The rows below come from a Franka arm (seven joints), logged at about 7 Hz.
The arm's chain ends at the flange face. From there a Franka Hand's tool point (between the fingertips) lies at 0.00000 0.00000 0.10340 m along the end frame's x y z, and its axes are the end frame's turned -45 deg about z.
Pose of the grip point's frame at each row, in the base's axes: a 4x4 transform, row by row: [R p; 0 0 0 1], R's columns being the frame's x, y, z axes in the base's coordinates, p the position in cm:
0.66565, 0.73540, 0.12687, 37.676; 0.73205, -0.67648, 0.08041, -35.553; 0.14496, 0.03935, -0.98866, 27.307; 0, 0, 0, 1
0.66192, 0.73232, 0.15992, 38.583; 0.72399, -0.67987, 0.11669, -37.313; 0.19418, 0.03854, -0.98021, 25.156; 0, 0, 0, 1
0.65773, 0.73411, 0.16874, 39.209; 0.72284, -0.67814, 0.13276, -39.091; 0.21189, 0.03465, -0.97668, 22.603; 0, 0, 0, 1
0.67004, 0.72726, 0.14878, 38.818; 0.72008, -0.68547, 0.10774, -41.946; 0.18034, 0.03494, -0.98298, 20.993; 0, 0, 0, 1
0.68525, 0.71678, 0.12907, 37.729; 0.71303, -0.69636, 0.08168, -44.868; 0.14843, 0.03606, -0.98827, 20.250; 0, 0, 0, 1
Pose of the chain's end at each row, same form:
0.99069, 0.04932, 0.12687, 36.364; 0.03929, -0.99598, 0.08041, -36.384; 0.13033, -0.07468, -0.98866, 37.530; 0, 0, 0, 1
0.98588, 0.04978, 0.15992, 36.929; 0.03120, -0.99268, 0.11669, -38.520; 0.16456, -0.11005, -0.98021, 35.291; 0, 0, 0, 1
0.98418, 0.05401, 0.16874, 37.464; 0.03161, -0.99064, 0.13276, -40.464; 0.17433, -0.12533, -0.97668, 32.702; 0, 0, 0, 1
0.98804, 0.04046, 0.14878, 37.280; 0.02447, -0.99387, 0.10774, -43.060; 0.15223, -0.10281, -0.98298, 31.157; 0, 0, 0, 1
0.99138, 0.02230, 0.12907, 36.394; 0.01179, -0.99659, 0.08168, -45.713; 0.13045, -0.07946, -0.98827, 30.469; 0, 0, 0, 1

